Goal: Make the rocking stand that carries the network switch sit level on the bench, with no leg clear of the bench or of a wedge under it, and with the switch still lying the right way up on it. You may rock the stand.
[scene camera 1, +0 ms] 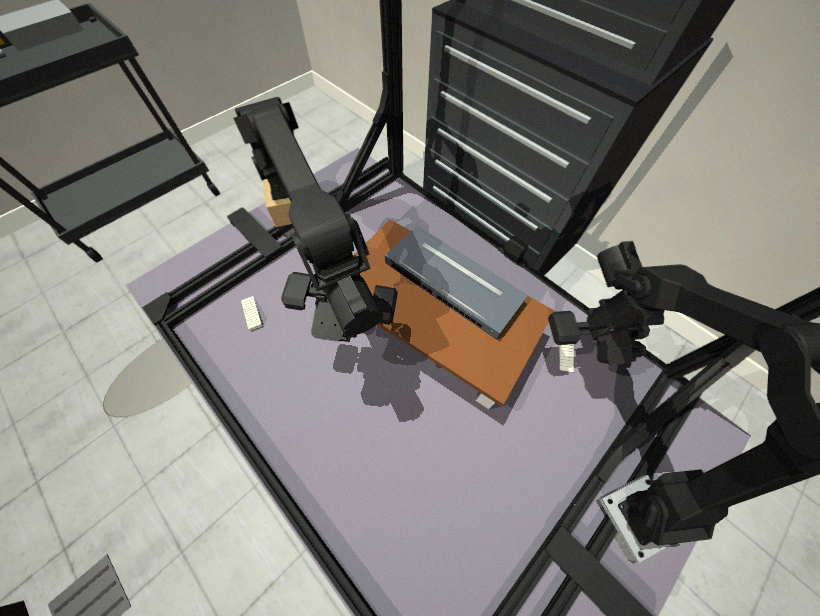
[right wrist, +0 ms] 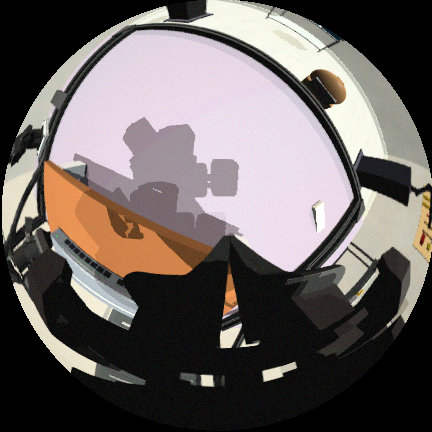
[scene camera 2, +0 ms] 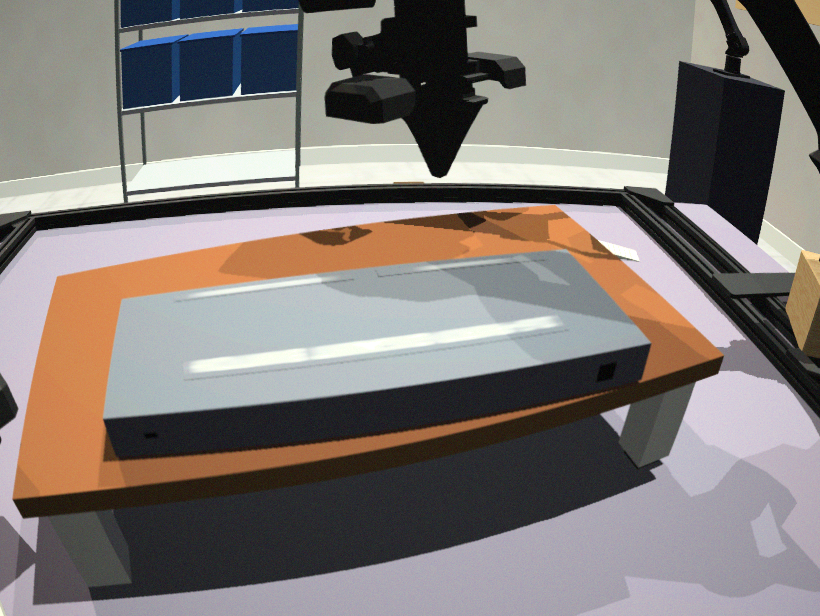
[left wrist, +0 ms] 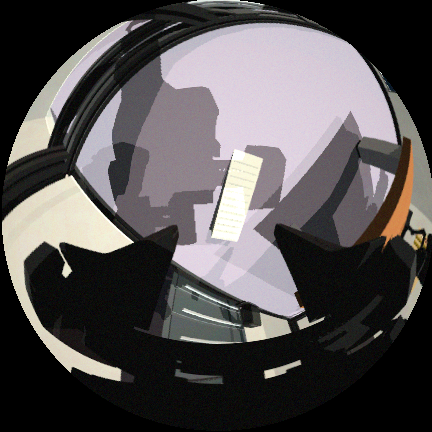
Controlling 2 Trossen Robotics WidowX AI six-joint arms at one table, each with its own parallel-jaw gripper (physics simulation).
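Frame: origin at the left arm's base, x back, y right, z up, level; millimetres.
Seen in the pictures: left gripper, between the fingertips: (scene camera 1: 576, 339) (left wrist: 226, 229); right gripper, between the fingertips: (right wrist: 227, 240) (scene camera 2: 439, 176); left arm's base, origin of its link: (scene camera 1: 644, 516); right arm's base, origin of its link: (scene camera 1: 284, 189).
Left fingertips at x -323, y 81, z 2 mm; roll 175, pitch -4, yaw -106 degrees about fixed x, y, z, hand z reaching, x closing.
Offsets run from my left fingertips to a thing's top centre. "spot": to the spot under its first point.
The rocking stand has an orange top (scene camera 1: 513, 358) (scene camera 2: 72, 371) (left wrist: 400, 200) (right wrist: 75, 200) and grey legs. The grey network switch @[dx -195, dy -211, dz +95 mm] (scene camera 1: 457, 285) (scene camera 2: 371, 344) (right wrist: 107, 295) lies flat, right way up, on it. The frames do not show clearly which leg is clear of the bench. One pale ridged wedge @[dx +10, dy -16, dz -25 mm] (scene camera 1: 566, 358) (left wrist: 237, 195) lies on the bench beside the stand, below my left gripper (scene camera 1: 593, 344) (left wrist: 226, 229), which is open and empty. Another wedge @[dx -342, dy -652, dz -25 mm] (scene camera 1: 251, 312) (scene camera 2: 621, 251) (right wrist: 318, 216) lies beyond the other end. My right gripper (scene camera 1: 328, 326) (scene camera 2: 438, 173) (right wrist: 227, 240) is shut, empty, above the bench beside the stand's long edge.
A black frame rail @[spot: dx -61, dy -701, dz -18 mm] (scene camera 1: 245, 437) (scene camera 2: 331, 195) borders the lilac bench. A dark drawer cabinet (scene camera 1: 517, 125) stands behind it in scene camera 1. A wooden block (scene camera 1: 278, 208) (scene camera 2: 805, 305) is near the rail by the right arm. A shelf unit with blue bins (scene camera 2: 212, 69) stands beyond the bench.
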